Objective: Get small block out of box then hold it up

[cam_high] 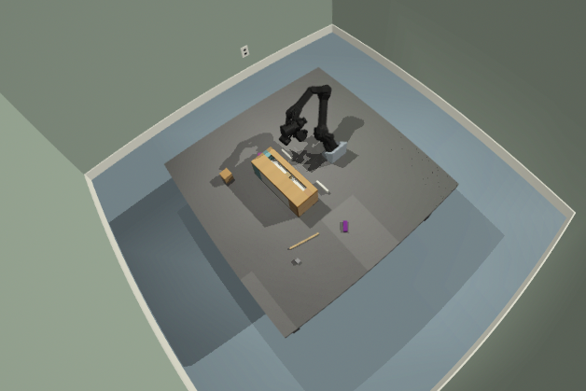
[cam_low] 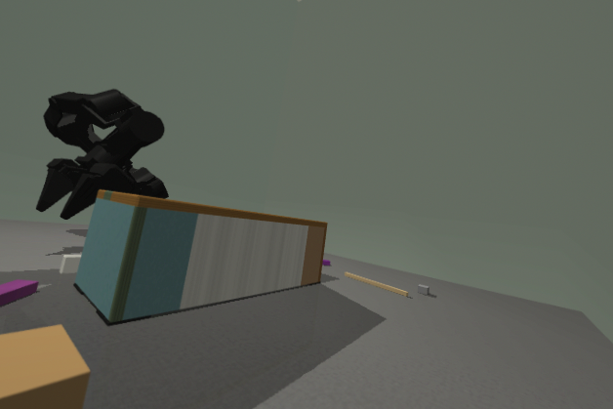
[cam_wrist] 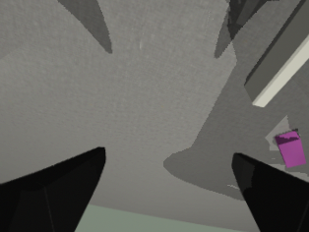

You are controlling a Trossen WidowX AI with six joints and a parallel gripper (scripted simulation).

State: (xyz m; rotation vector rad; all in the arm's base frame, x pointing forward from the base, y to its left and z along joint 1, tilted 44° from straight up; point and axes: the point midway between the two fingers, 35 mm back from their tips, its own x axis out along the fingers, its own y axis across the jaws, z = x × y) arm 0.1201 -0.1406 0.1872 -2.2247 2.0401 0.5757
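The box lies 18 cm ahead of my gripper tip, 21 cm to the left of it and 2 cm below it. The rest, counted from my gripper tip: purple block: 16 cm ahead, 61 cm to the left, 7 cm below; magenta piece: 17 cm ahead, 5 cm to the right, 7 cm below; tan block: 19 cm ahead, 21 cm to the left, 1 cm above.
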